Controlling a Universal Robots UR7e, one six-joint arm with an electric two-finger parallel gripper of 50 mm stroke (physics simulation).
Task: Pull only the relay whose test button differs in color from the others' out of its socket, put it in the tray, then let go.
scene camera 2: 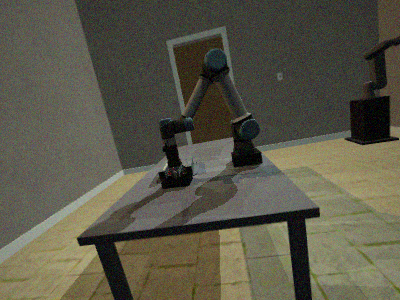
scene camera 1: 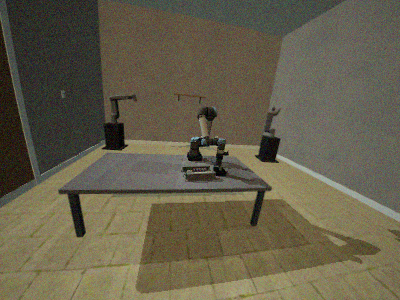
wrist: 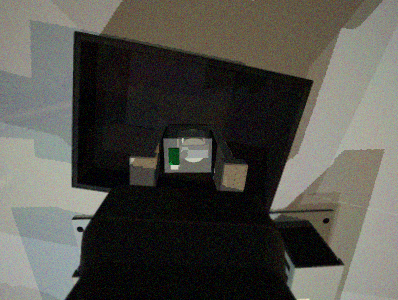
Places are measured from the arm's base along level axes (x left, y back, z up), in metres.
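Pixels of known places: gripper, fingertip midpoint: (scene camera 2: pixel 176 177) (scene camera 1: pixel 219 169) (wrist: pixel 187 142); arm's base, link origin: (scene camera 2: pixel 244 152) (scene camera 1: pixel 194 154).
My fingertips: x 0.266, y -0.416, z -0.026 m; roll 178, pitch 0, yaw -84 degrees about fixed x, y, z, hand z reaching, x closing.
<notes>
For each thing: its top centre in the pictures, then the offset to it from my fingertips. "*": a spot on its surface instead. Level surfaces: height alone.
- relay, top centre: (wrist: pixel 188 157) dx +0.004, dy +0.000, dz +0.037 m
- black tray, top centre: (wrist: pixel 185 136) (scene camera 2: pixel 176 178) (scene camera 1: pixel 219 169) dx +0.003, dy +0.002, dz -0.003 m
- grey table, surface height: dz -0.038 m
- mounting plate's end, surface spot: (wrist: pixel 317 219) * dx -0.070, dy -0.152, dz -0.035 m
- white box with a dark opening, surface spot: (wrist: pixel 317 280) * dx -0.091, dy -0.127, dz +0.025 m
My gripper (wrist: pixel 187 142) (scene camera 1: pixel 218 167) (scene camera 2: pixel 173 167) points down and is shut on a relay (wrist: pixel 195 162), a light grey block with a green test button on its top. The held relay is inside the outline of the black tray (wrist: pixel 160 90) (scene camera 1: pixel 220 172) (scene camera 2: pixel 176 183) in the wrist view, low over its floor or on it; the exact height cannot be told. The relay bank (scene camera 1: pixel 200 176) stands right beside the tray, with small relays in a row in scene camera 1; their button colors are too small to tell there.
The grey table (scene camera 1: pixel 125 172) (scene camera 2: pixel 250 200) carries the arm's base (scene camera 1: pixel 194 155) (scene camera 2: pixel 246 157). A mounting plate's end (wrist: pixel 317 219) and a white box with a dark opening (wrist: pixel 317 280) show beside the gripper body. The tray's raised rim surrounds the fingers.
</notes>
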